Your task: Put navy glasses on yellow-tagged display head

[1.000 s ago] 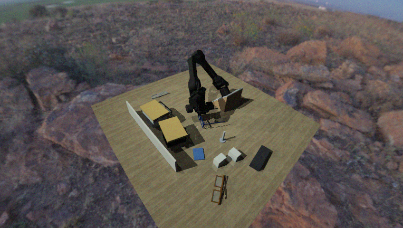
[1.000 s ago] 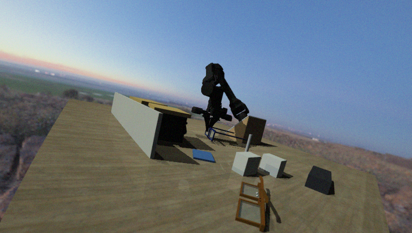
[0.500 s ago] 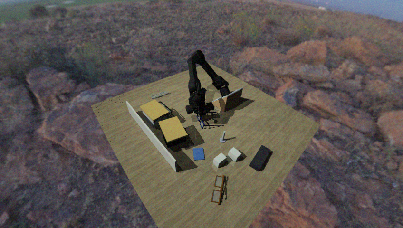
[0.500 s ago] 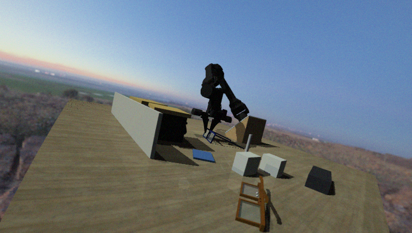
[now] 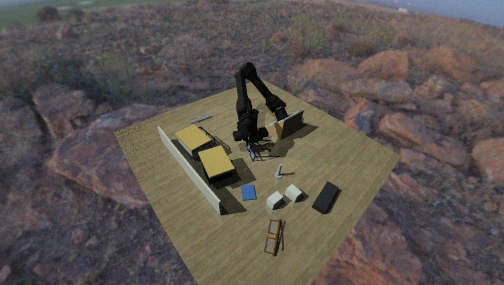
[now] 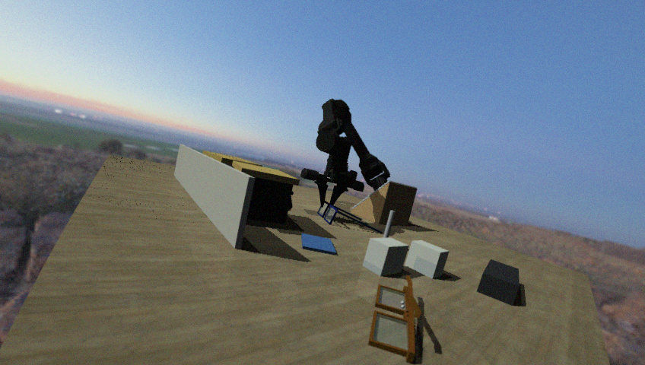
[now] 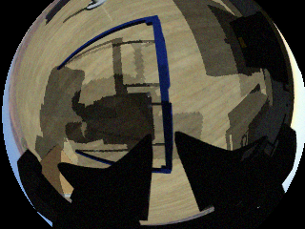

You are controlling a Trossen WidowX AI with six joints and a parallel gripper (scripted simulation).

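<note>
Right now the grey post is 1 cm ahead of my gripper tip and 24 cm to the left of it. From my gripper tip the other things lie so: blue pad: 19 cm ahead, 23 cm to the left, 2 cm below; black box: 7 cm behind, 48 cm to the left, 1 cm below; long white wall: 37 cm ahead, 5 cm to the right, 3 cm above.
</note>
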